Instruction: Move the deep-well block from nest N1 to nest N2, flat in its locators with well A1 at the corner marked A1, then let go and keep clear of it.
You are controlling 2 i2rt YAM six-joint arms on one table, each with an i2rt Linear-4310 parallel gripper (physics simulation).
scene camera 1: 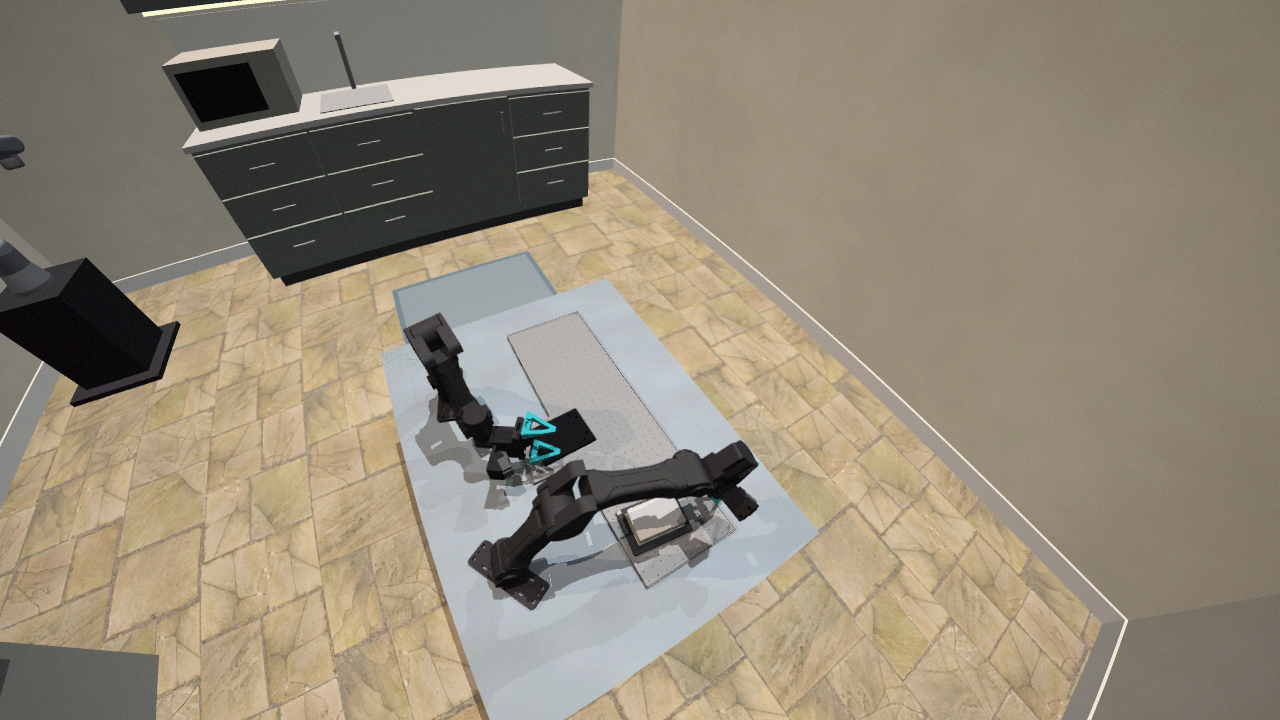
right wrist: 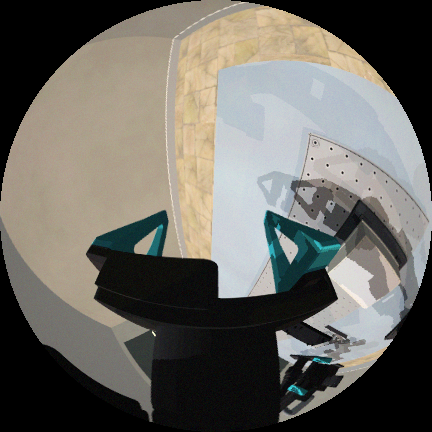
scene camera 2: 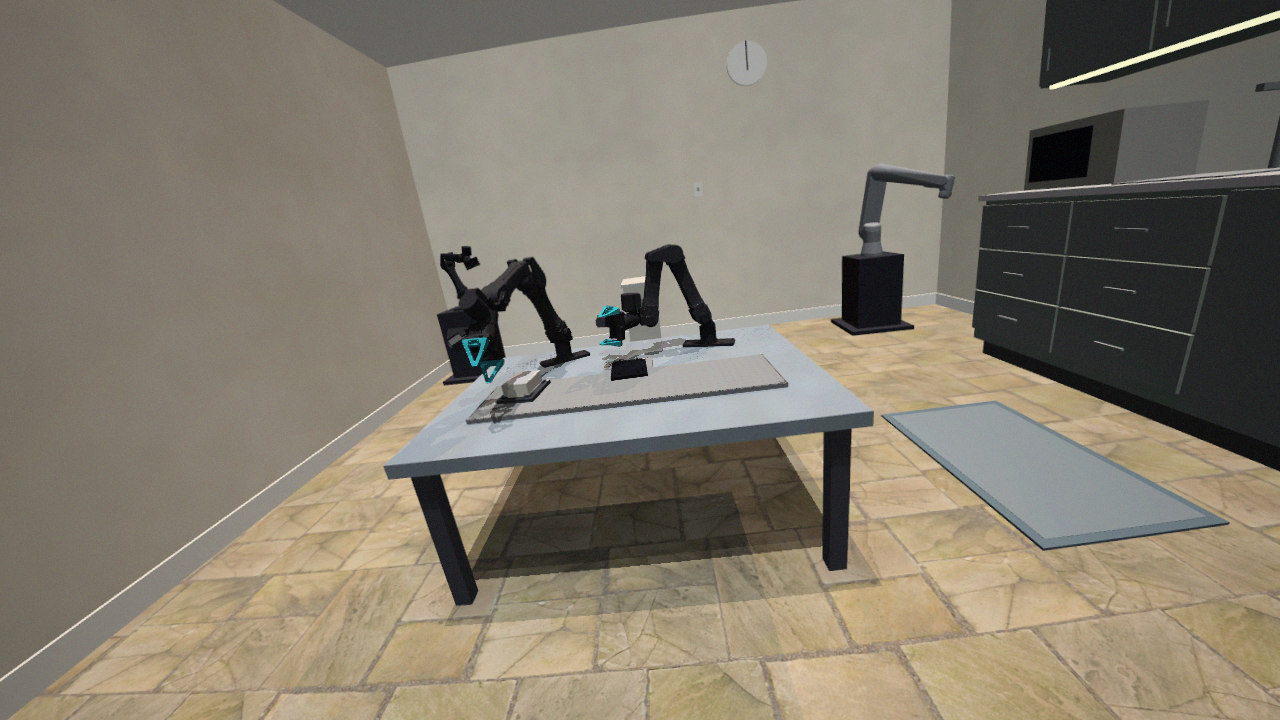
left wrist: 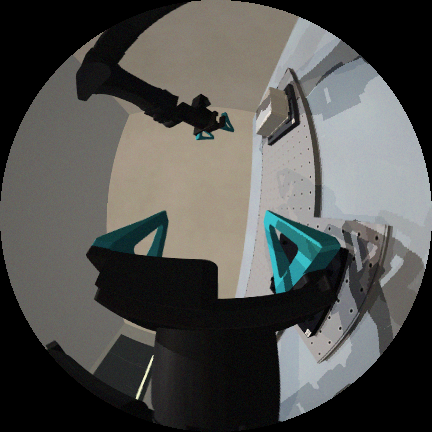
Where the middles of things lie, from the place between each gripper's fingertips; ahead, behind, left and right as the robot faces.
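Scene:
Pale block (scene camera 1: pixel 657 517): 21 cm behind my right hand, 2 cm to the left of it and 11 cm below it. My left gripper is 25 cm to the left of the pale block, 15 cm short of it and 11 cm above it. Going by its middle, the pale block is nearer to my right hand than to my left gripper.

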